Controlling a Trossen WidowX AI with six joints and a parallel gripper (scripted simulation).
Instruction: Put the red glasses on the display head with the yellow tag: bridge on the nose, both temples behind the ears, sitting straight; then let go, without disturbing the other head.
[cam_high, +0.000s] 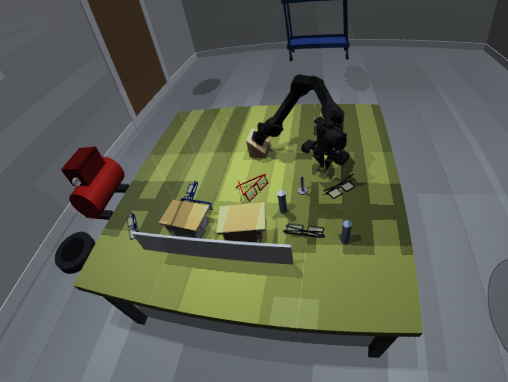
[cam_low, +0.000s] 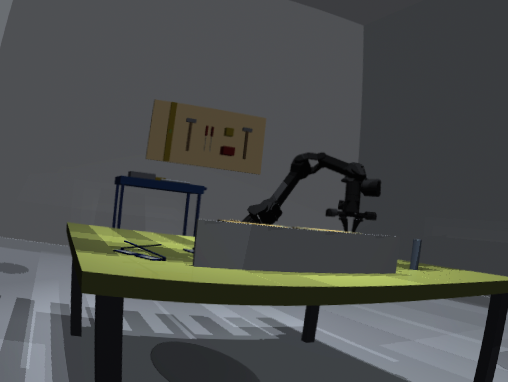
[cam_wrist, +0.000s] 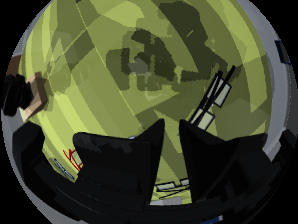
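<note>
The grey post lies 9 cm to the right of my gripper tip, 6 cm below it and 6 cm ahead of it. The rest, counted from my gripper tip: grey board (41 cm ahead, 39 cm to the right, 3 cm below); then tan head (28 cm to the right, 27 cm ahead, 2 cm below).
</note>
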